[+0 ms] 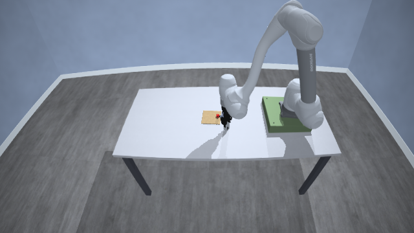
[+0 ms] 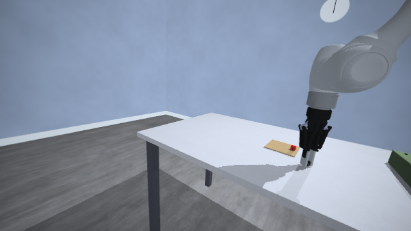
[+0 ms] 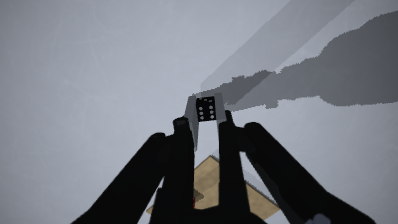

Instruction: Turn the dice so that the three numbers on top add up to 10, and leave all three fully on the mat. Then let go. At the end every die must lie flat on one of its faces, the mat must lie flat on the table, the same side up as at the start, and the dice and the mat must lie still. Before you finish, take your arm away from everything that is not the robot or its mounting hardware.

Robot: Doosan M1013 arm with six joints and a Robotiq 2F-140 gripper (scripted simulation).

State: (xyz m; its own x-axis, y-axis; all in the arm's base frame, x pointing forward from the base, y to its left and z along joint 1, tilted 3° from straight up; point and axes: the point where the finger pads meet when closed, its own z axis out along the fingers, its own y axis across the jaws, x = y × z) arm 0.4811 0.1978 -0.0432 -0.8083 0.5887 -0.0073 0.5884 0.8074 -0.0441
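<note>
My gripper is now 130 mm short of the tan mat, 110 mm to the left of it and 40 mm above it. From my hand the other things lie so: black die 20 mm below; then blue die 50 mm ahead, 270 mm to the right, 30 mm below; then red die 80 mm ahead, 110 mm to the right, 20 mm below.
</note>
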